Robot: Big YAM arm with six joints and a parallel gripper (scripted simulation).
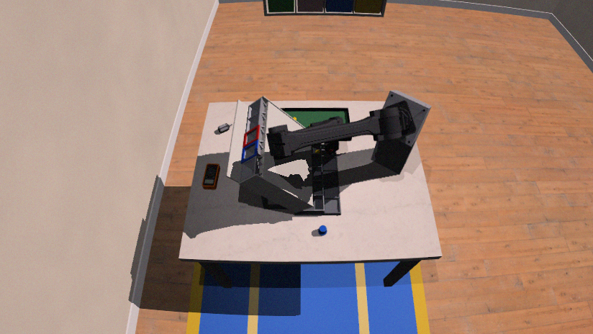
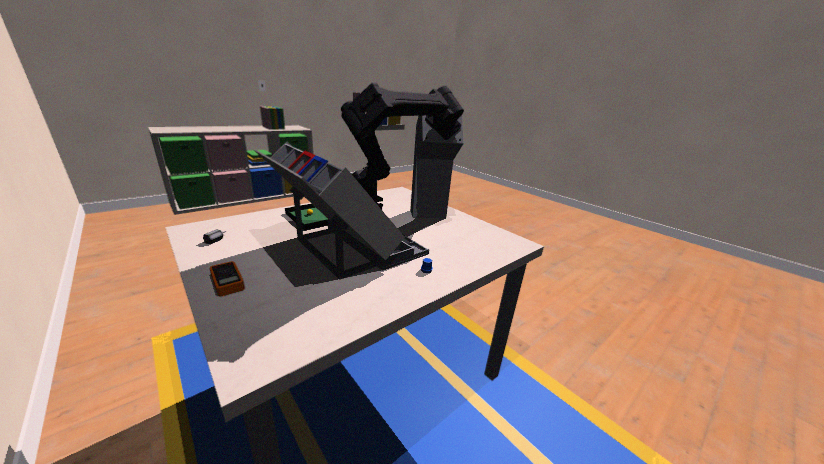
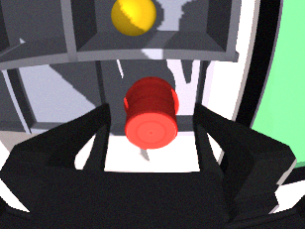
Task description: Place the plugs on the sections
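Now: hand 18 cm to the left of the green marble tray, 8 cm short of it and 3 cm above it. Also, from my hand: sloped grey cover: 18 cm ahead, 17 cm above, 16 cm to the left; orange device: 57 cm ahead, 18 cm to the left, 2 cm below.
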